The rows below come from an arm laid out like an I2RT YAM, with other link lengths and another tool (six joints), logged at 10 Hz.
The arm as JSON. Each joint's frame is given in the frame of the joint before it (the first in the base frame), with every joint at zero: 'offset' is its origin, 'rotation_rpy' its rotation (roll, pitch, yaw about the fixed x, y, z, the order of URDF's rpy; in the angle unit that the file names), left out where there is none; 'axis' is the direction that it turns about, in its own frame. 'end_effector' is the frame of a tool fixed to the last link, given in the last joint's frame.
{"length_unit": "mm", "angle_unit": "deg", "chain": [
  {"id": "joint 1", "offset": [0.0, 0.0, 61.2], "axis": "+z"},
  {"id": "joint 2", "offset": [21.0, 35.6, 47.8], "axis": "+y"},
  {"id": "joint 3", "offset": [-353.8, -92.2, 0.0], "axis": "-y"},
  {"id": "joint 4", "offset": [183.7, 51.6, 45.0], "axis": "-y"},
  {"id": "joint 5", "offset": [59.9, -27.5, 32.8], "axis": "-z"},
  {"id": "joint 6", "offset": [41.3, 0.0, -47.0], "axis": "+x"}
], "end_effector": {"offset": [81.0, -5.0, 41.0], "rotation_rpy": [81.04, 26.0, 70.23]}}
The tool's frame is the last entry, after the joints.
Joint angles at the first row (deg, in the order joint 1, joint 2, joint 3, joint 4, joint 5, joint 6):
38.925 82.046 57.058 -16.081 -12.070 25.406
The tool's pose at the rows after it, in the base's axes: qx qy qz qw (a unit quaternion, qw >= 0); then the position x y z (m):
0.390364 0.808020 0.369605 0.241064 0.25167 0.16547 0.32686
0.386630 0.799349 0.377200 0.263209 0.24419 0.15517 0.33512
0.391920 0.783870 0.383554 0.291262 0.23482 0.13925 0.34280
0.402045 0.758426 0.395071 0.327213 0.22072 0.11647 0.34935
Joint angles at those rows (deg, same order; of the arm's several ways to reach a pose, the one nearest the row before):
38.943 79.487 56.203 -15.394 -11.478 24.841
38.869 76.736 55.280 -15.251 -9.845 23.849
38.674 73.097 53.580 -14.722 -7.173 23.535
38.311 67.890 50.182 -12.739 -3.719 23.475

